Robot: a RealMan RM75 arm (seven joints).
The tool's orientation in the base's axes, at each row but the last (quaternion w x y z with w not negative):
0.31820, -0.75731, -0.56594, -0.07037
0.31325, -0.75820, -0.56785, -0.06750
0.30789, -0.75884, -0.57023, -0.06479
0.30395, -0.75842, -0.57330, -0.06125
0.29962, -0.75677, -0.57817, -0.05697
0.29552, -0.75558, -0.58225, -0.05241
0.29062, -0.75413, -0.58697, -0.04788
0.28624, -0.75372, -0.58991, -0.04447
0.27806, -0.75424, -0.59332, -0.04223
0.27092, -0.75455, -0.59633, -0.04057
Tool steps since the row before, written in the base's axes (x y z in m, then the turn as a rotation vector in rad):
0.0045, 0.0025, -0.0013, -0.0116, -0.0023, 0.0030
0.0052, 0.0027, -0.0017, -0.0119, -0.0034, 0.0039
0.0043, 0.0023, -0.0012, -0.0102, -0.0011, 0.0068
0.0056, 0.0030, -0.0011, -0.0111, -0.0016, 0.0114
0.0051, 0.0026, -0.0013, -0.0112, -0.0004, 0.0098
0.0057, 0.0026, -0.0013, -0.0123, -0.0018, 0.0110
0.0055, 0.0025, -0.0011, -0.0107, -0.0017, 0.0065
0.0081, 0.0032, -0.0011, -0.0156, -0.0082, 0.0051
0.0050, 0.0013, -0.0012, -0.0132, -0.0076, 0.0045
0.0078, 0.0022, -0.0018, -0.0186, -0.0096, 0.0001
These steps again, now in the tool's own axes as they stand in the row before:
0.0030, 0.0042, 0.0013, -0.0045, -0.0113, -0.0007
0.0032, 0.0049, 0.0015, -0.0051, -0.0118, -0.0020
0.0028, 0.0040, 0.0011, -0.0013, -0.0117, -0.0035
0.0039, 0.0050, 0.0011, 0.0000, -0.0143, -0.0072
0.0033, 0.0047, 0.0011, 0.0003, -0.0139, -0.0053
0.0035, 0.0053, 0.0009, -0.0008, -0.0152, -0.0067
0.0034, 0.0051, 0.0007, -0.0020, -0.0120, -0.0033
0.0047, 0.0074, 0.0003, -0.0097, -0.0151, -0.0040
0.0021, 0.0049, 0.0003, -0.0087, -0.0127, -0.0038
0.0035, 0.0075, 0.0005, -0.0137, -0.0158, 0.0004

